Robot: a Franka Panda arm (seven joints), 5 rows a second.
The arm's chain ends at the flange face. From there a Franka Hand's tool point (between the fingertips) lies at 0.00 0.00 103.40 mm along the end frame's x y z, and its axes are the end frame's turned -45 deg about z.
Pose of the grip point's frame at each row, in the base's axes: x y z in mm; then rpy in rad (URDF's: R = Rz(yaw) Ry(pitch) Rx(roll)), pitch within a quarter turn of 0, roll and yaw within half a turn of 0:
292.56, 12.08, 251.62, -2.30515, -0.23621, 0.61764
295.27, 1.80, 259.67, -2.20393, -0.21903, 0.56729
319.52, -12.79, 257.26, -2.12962, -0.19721, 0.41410
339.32, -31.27, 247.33, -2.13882, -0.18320, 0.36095
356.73, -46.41, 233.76, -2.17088, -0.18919, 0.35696
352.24, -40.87, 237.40, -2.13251, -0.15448, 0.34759
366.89, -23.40, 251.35, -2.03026, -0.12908, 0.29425
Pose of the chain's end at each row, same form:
323.79, -59.88, 318.99, -2.33792, 0.35204, 0.08850
328.85, -75.64, 319.39, -2.25362, 0.41457, 0.09256
344.96, -97.37, 311.02, -2.19196, 0.46606, -0.01897
360.62, -116.39, 302.02, -2.20780, 0.47493, -0.08104
376.26, -130.20, 291.11, -2.23660, 0.45579, -0.10389
374.08, -126.03, 291.82, -2.21539, 0.50354, -0.09691
388.12, -113.81, 296.82, -2.11942, 0.56745, -0.08676

